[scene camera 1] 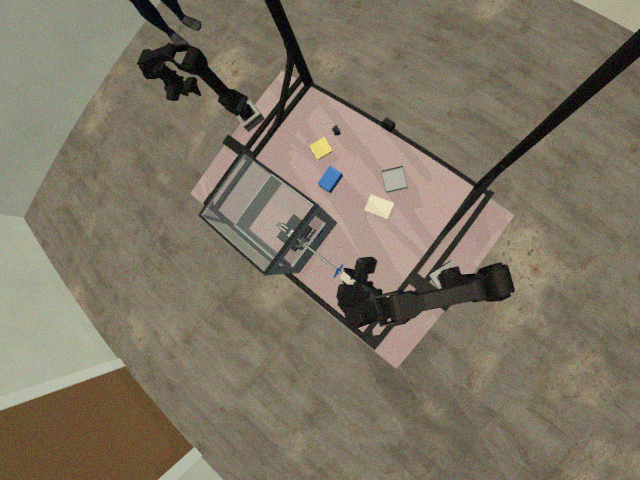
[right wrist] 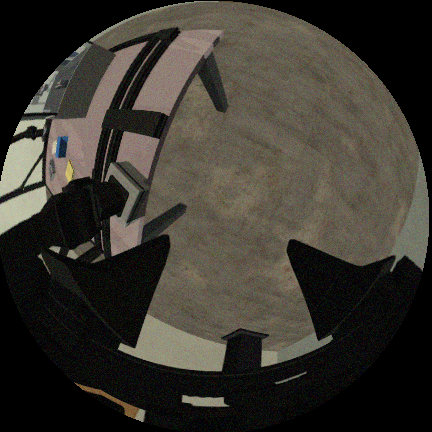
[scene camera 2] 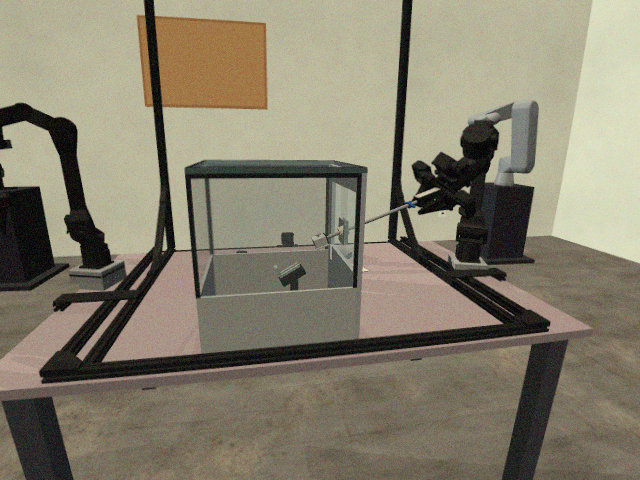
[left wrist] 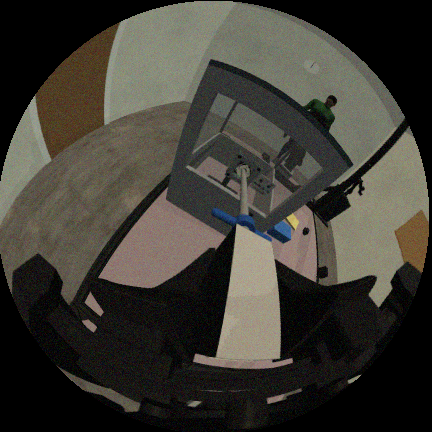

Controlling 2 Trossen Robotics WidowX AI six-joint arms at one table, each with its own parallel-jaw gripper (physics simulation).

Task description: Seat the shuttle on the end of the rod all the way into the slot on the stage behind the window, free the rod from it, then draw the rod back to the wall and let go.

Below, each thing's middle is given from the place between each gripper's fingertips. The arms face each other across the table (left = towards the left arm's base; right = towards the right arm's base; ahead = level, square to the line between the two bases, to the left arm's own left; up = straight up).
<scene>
Now: the glass-walled box (scene camera 2: 277, 246) 160 mm ahead of my right hand, 730 mm to the left of it and 20 mm above it. Round my right hand: rod (left wrist: 239, 319) (140 mm ahead, 960 mm to the left, 80 mm above).
The rod lies 80 mm to the right of my left hand, 10 mm below it and 10 mm ahead of it. Round my left hand: glass-walled box (320 mm to the right, 70 mm below, 30 mm ahead).
</scene>
